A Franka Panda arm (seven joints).
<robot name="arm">
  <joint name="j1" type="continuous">
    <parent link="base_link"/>
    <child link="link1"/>
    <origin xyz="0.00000 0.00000 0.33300"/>
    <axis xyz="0 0 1"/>
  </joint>
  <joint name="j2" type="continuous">
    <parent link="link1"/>
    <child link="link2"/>
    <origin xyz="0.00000 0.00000 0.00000"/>
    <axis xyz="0 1 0"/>
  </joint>
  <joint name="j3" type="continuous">
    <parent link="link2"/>
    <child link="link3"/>
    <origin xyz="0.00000 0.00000 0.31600"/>
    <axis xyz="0 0 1"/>
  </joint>
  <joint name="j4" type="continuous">
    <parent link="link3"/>
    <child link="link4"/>
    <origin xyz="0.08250 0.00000 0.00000"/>
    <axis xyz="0 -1 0"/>
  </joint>
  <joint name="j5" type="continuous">
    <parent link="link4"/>
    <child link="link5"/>
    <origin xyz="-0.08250 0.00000 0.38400"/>
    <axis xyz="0 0 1"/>
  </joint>
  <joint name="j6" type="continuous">
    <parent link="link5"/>
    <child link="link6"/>
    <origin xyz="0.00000 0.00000 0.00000"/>
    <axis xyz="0 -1 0"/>
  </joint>
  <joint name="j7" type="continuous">
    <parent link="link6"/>
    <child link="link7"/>
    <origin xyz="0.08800 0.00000 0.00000"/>
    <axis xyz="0 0 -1"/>
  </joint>
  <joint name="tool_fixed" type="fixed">
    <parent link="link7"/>
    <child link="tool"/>
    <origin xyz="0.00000 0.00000 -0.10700" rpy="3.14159 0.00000 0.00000"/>
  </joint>
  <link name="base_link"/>
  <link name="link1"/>
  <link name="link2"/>
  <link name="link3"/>
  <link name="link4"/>
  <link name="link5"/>
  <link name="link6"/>
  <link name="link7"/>
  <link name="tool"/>
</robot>
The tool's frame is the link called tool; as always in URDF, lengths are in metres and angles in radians. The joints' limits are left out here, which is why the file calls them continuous.
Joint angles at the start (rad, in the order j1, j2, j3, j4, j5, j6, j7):
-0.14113, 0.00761, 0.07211, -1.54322, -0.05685, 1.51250, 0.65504
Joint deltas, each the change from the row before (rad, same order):
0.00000, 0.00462, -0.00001, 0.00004, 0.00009, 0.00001, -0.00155
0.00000, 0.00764, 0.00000, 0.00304, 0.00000, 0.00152, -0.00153
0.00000, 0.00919, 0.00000, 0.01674, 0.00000, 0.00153, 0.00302
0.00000, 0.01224, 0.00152, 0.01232, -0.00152, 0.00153, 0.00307
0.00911, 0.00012, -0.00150, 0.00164, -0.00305, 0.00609, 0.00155
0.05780, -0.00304, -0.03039, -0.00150, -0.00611, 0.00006, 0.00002
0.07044, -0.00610, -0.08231, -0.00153, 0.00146, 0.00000, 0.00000
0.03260, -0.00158, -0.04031, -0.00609, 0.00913, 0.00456, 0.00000
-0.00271, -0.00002, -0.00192, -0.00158, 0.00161, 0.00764, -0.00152
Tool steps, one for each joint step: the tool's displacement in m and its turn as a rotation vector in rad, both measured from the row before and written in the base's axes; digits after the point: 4 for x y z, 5 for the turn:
0.0013, -0.0002, -0.0025, 0.00080, 0.00460, 0.00154
0.0024, -0.0003, -0.0027, 0.00083, 0.00310, 0.00161
0.0032, -0.0004, 0.0028, -0.00011, -0.00928, -0.00296
0.0040, 0.0001, -0.0010, -0.00081, -0.00176, -0.00152
0.0010, 0.0039, 0.0012, -0.00364, -0.00747, 0.00635
0.0000, 0.0152, 0.0010, -0.00756, -0.00118, 0.02729
-0.0021, -0.0055, 0.0027, -0.00162, -0.00450, -0.01178
-0.0003, -0.0029, -0.0016, 0.00794, -0.00050, -0.00720
0.0006, -0.0024, -0.0001, 0.00124, -0.00606, -0.00264

